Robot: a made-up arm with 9 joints.
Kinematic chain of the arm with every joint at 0, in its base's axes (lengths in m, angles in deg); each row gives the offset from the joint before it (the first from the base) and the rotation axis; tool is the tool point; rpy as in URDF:
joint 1: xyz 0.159 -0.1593 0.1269 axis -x
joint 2: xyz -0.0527 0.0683 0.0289 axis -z
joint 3: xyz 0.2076 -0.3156 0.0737 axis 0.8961 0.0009 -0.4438
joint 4: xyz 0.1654 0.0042 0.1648 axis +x
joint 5: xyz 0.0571 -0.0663 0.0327 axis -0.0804 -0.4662 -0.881
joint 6: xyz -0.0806 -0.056 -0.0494 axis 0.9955 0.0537 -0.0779
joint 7: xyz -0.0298 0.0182 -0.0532 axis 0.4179 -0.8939 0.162
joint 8: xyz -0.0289 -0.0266 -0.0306 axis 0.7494 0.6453 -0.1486
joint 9: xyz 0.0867 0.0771 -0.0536 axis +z
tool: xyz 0.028 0.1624 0.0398 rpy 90 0 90
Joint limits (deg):
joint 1: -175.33..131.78
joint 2: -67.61..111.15
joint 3: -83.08..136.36
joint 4: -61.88..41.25
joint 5: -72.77..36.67
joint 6: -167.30..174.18
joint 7: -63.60..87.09
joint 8: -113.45..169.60
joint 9: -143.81..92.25
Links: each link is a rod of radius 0.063 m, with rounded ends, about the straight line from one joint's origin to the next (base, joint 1, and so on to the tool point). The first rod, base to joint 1, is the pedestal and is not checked.
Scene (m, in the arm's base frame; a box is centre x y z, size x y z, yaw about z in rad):
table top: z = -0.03
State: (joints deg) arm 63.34 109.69 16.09 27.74 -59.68 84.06 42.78 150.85 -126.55
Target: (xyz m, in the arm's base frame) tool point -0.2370 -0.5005 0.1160
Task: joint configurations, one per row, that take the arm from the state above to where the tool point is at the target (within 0.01 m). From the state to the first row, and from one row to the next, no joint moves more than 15 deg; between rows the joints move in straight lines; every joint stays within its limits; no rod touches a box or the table.
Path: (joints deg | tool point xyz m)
1: 48.94 107.62 18.11 23.41 -54.38 77.25 42.49 143.79 -127.38 | -0.4665 0.0748 0.4611
2: 34.54 105.55 20.13 19.09 -49.07 70.44 42.20 136.73 -128.22 | -0.4092 -0.0328 0.5129
3: 20.14 103.49 22.16 14.76 -43.77 63.64 41.91 129.66 -129.05 | -0.3549 -0.1618 0.5226
4: 5.74 101.42 24.18 10.43 -38.46 56.83 41.61 122.60 -129.89 | -0.3075 -0.2933 0.4817
5: -8.66 99.35 26.20 6.11 -33.16 50.02 41.32 115.54 -130.72 | -0.2705 -0.4053 0.3915
6: -23.07 97.28 28.22 1.78 -27.86 43.21 41.03 108.48 -131.56 | -0.2465 -0.4785 0.2633
7: -37.47 95.21 30.24 -2.55 -22.55 36.40 40.74 101.41 -132.39 | -0.2370 -0.5005 0.1159

